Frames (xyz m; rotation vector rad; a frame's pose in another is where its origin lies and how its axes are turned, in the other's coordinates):
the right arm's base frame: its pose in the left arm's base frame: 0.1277 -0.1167 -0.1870 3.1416 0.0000 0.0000
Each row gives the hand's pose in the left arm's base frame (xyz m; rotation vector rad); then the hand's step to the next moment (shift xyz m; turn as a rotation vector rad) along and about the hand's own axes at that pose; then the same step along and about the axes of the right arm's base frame.
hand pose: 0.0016 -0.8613 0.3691 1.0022 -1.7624 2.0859
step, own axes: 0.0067 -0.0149 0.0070 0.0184 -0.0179 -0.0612
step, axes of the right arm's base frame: 0.0061 0.0045 -0.0161 -0.0245 -0.0572 -0.0229
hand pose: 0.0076 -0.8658 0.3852 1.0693 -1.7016 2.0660
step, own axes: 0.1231 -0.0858 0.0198 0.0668 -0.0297 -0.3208
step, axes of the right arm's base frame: -0.0256 0.0246 -0.1471 -0.1474 -0.2894 -0.0529
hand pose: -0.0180 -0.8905 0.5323 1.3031 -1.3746 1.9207
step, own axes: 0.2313 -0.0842 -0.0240 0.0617 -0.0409 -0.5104
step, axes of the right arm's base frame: -0.0514 -0.0184 -0.2412 -0.2190 -0.4650 -0.0421
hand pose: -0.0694 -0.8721 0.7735 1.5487 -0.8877 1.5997
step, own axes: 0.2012 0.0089 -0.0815 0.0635 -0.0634 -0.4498
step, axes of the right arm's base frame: -0.0504 -0.0737 -0.1981 -0.1694 -0.4238 -0.0460
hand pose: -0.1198 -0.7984 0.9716 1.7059 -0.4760 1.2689
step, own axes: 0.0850 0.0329 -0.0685 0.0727 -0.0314 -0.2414
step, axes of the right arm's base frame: -0.0280 -0.0592 -0.0933 -0.0777 -0.2342 -0.0604
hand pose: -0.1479 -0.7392 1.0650 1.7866 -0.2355 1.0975
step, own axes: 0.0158 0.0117 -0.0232 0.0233 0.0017 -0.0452
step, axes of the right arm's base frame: -0.0111 -0.0179 -0.0219 -0.0135 -0.0430 -0.0235
